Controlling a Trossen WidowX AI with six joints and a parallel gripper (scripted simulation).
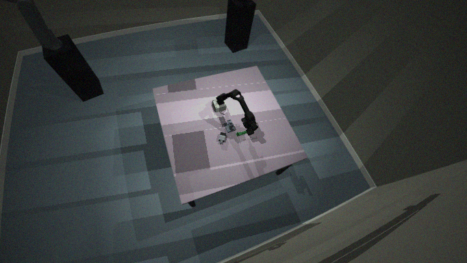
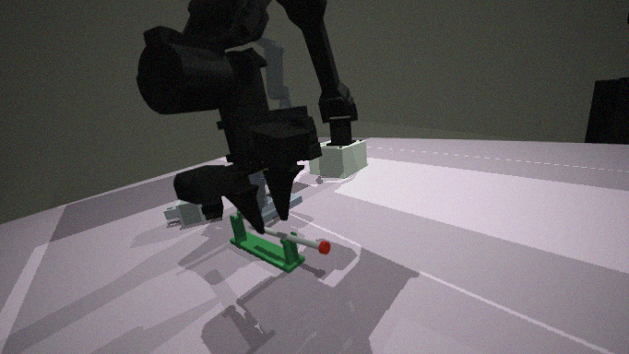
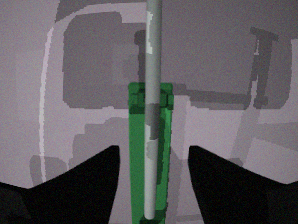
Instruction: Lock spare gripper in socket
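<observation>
My gripper tip is 1 cm past the green cradle, 3 cm to the left of it and 3 cm above it. Round my gripper tip: spare gripper: 5 cm behind, 26 cm to the right, 3 cm below; then grey mount: 12 cm behind, 12 cm to the right.
</observation>
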